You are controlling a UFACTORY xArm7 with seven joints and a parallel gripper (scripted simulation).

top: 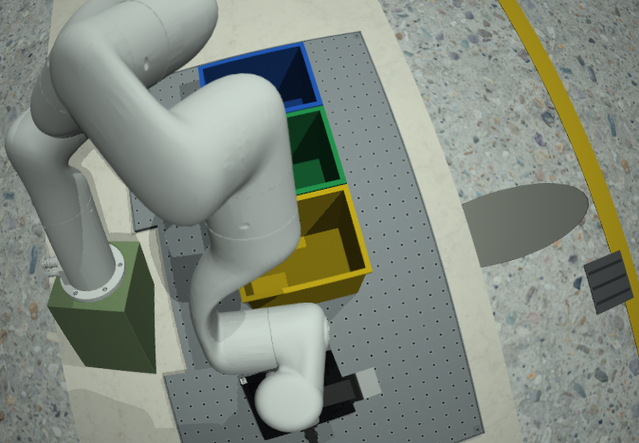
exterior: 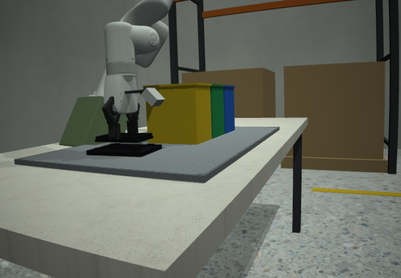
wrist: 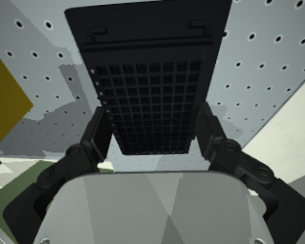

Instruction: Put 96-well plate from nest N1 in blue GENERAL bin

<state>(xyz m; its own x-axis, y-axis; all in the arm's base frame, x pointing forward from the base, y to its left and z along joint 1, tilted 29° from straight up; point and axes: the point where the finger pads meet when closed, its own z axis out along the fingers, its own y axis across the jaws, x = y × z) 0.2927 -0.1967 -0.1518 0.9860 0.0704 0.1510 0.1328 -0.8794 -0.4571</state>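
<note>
Right now my hand is 4 cm above the black plate nest. From my hand the other things lie so: black 96-well plate 1 cm below; then yellow bin 5 cm ahead, 22 cm to the left, 4 cm above; then green bin 5 cm ahead, 35 cm to the left, 4 cm above.
</note>
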